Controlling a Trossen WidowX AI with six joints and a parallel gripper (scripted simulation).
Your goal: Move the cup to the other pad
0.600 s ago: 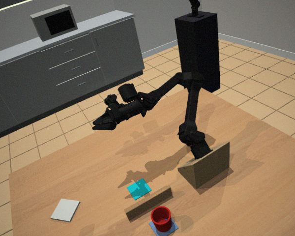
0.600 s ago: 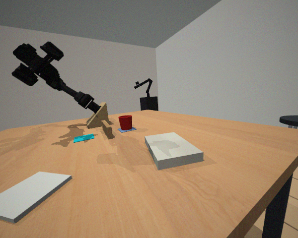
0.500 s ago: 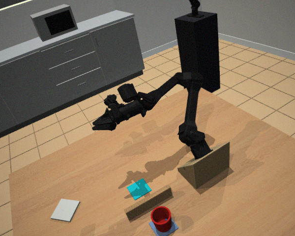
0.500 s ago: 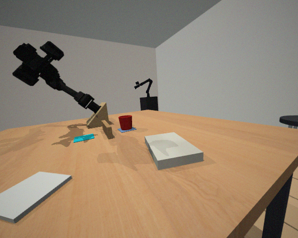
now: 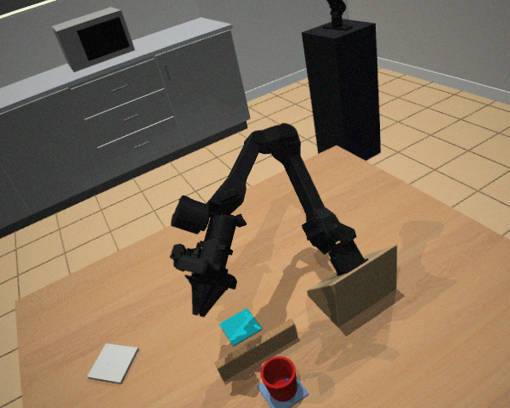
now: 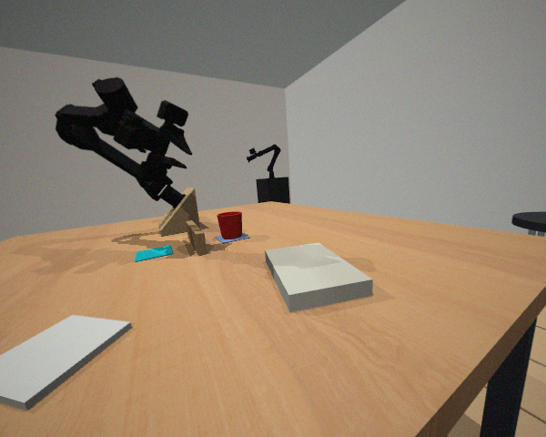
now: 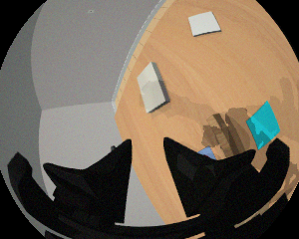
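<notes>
Now: gripper tip 90 mm past the red cup, 110 mm to the right of it and 180 mm above it. Round my gripper tip: wooden bar (90 mm behind, 10 mm to the left, 200 mm below); then white block (250 mm ahead, 120 mm to the left, 210 mm below); then cyan pad (100 mm behind, 100 mm to the right, 230 mm below).
</notes>
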